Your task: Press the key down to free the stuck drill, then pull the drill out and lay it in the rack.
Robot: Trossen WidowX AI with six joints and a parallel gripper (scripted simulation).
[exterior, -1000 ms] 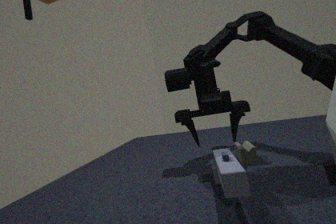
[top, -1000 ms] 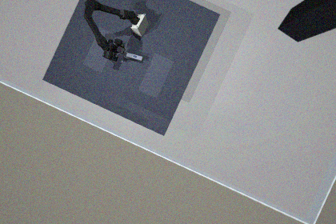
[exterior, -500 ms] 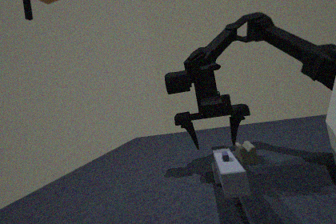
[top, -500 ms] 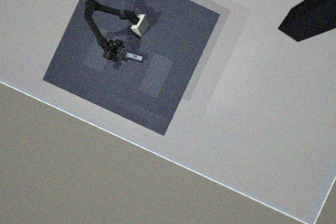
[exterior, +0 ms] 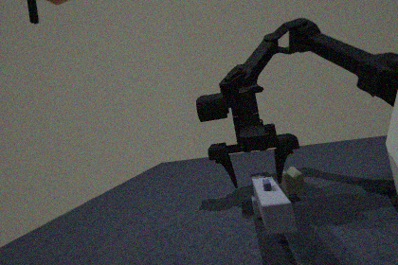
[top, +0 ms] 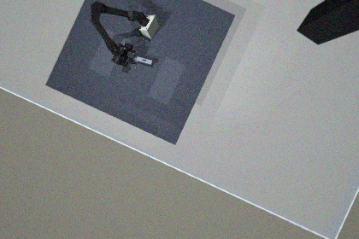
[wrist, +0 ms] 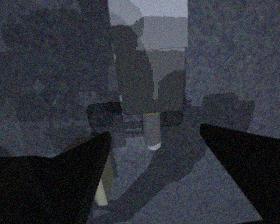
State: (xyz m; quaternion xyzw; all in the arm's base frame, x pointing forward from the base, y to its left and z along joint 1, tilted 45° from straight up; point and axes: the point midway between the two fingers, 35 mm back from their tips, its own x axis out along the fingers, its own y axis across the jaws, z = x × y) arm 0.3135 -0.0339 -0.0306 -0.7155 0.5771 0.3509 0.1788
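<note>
Right now the block is 11 cm to the left of my gripper tip, 4 cm behind it and 1 cm above it.
</note>
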